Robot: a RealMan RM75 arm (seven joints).
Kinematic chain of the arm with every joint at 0, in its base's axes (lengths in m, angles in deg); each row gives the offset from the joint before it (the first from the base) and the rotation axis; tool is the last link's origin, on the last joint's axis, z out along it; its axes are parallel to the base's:
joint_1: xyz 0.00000 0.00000 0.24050 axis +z
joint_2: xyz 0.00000 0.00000 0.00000 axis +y
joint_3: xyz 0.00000 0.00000 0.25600 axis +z
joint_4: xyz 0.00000 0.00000 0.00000 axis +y
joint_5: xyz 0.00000 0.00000 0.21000 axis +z
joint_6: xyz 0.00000 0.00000 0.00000 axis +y
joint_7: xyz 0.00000 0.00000 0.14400 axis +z
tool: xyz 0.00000 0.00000 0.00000
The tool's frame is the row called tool.
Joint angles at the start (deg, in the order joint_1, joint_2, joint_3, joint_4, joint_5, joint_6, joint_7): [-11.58, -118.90, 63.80, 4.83, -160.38, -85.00, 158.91]
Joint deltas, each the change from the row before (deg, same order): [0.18, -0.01, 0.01, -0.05, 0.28, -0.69, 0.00]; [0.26, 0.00, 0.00, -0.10, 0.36, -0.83, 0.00]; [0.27, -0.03, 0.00, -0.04, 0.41, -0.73, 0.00]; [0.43, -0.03, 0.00, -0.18, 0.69, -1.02, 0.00]
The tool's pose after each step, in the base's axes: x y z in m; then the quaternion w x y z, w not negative. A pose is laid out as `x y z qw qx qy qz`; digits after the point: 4 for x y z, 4 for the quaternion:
-0.3787 0.2384 0.0365 0.6513 -0.6309 -0.2298 -0.3536
-0.3777 0.2360 0.0364 0.6499 -0.6320 -0.2262 -0.3564
-0.3767 0.2338 0.0360 0.6481 -0.6335 -0.2231 -0.3590
-0.3757 0.2299 0.0349 0.6450 -0.6362 -0.2198 -0.3618

